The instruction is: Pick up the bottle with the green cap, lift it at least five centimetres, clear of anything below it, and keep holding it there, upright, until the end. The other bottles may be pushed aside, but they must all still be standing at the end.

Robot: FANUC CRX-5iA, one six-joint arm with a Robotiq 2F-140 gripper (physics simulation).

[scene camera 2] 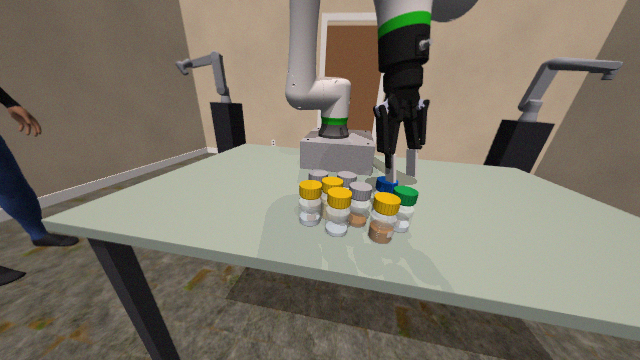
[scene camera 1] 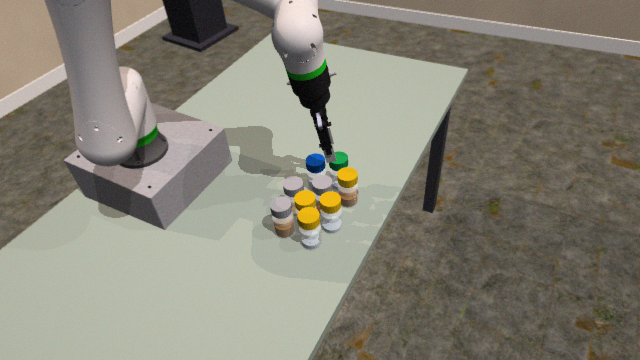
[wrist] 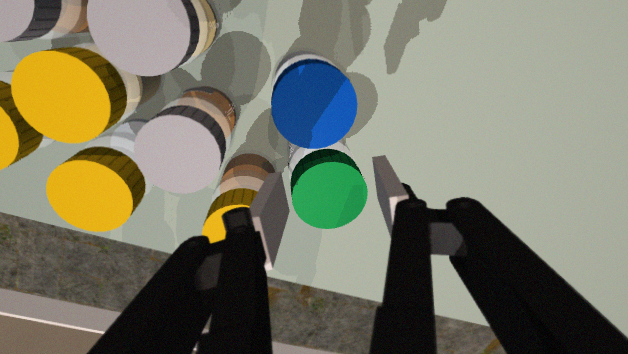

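Seen in the pictures: gripper, fingertip midpoint: (scene camera 2: 401, 178) (scene camera 1: 330, 152) (wrist: 329, 185); arm's base at its link origin: (scene camera 2: 333, 135) (scene camera 1: 141, 150).
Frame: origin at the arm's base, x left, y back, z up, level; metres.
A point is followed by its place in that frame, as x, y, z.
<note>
The bottle with the green cap (scene camera 1: 339, 159) {0.280, -0.487, -0.031} (scene camera 2: 406, 195) {0.283, -0.506, -0.032} (wrist: 330, 196) {0.285, -0.479, -0.031} stands upright on the table at one end of a tight group. My gripper (scene camera 1: 330, 157) {0.272, -0.463, -0.009} (scene camera 2: 401, 177) {0.272, -0.463, -0.009} (wrist: 329, 185) {0.272, -0.463, -0.009} is partly open and empty, pointing down at about cap level or slightly above. In the wrist view the green cap appears between the two pads, with a gap on each side. A blue-capped bottle (scene camera 1: 315, 163) {0.233, -0.439, -0.031} (scene camera 2: 383, 185) {0.236, -0.454, -0.038} (wrist: 314, 105) {0.244, -0.427, -0.031} stands close beside it. A yellow-capped bottle (scene camera 1: 347, 178) {0.226, -0.547, -0.031} (scene camera 2: 387, 204) {0.241, -0.564, -0.033} (wrist: 218, 224) {0.224, -0.533, -0.031} stands on its other side, partly hidden behind the left finger in the wrist view.
Several more upright bottles with yellow caps (scene camera 1: 308, 219) {0.055, -0.542, -0.032} (scene camera 2: 339, 198) {0.144, -0.575, -0.033} (wrist: 90, 195) {0.140, -0.547, -0.031} and grey caps (scene camera 1: 281, 207) (scene camera 2: 360, 191) {0.183, -0.523, -0.034} (wrist: 179, 154) {0.182, -0.494, -0.031} stand in the group. The table edge (scene camera 1: 380, 231) {0.203, -0.662, -0.152} (scene camera 2: 210, 255) {-0.092, -0.696, -0.152} runs near them. The arm's grey base block (scene camera 1: 195, 175) {0.048, -0.145, -0.067} (scene camera 2: 337, 156) {0.055, -0.144, -0.064} stands on the table.
</note>
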